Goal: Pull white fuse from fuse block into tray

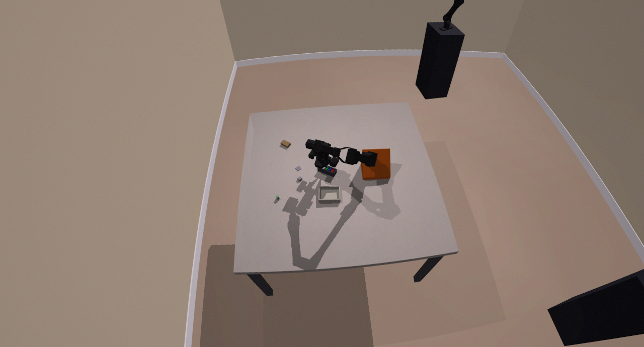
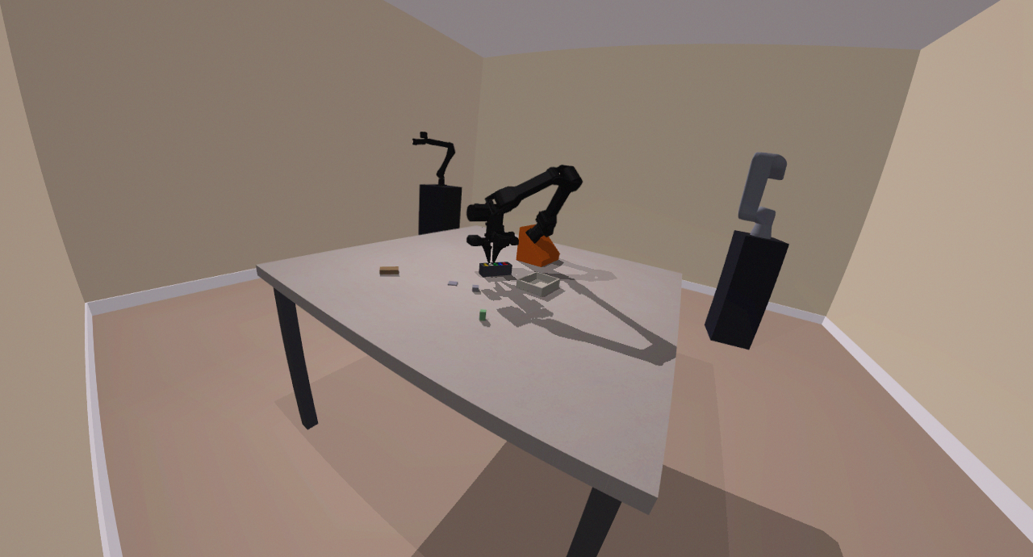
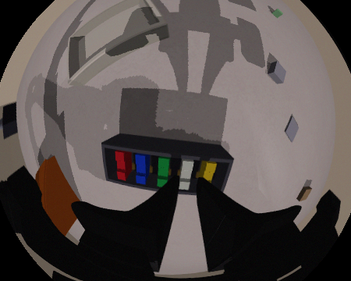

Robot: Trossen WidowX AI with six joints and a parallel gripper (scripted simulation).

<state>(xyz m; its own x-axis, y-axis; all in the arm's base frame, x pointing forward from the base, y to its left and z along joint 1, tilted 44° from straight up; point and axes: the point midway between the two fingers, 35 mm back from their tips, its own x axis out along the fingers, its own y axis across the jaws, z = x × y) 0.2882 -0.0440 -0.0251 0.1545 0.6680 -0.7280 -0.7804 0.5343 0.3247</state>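
My gripper tip is now 20 mm above the white fuse. The rest, counted from my gripper tip: green fuse 20 mm below, 20 mm behind, 10 mm to the left; then yellow fuse 20 mm below, 10 mm to the right, 10 mm ahead; then blue fuse 30 mm to the left, 30 mm behind, 20 mm below.
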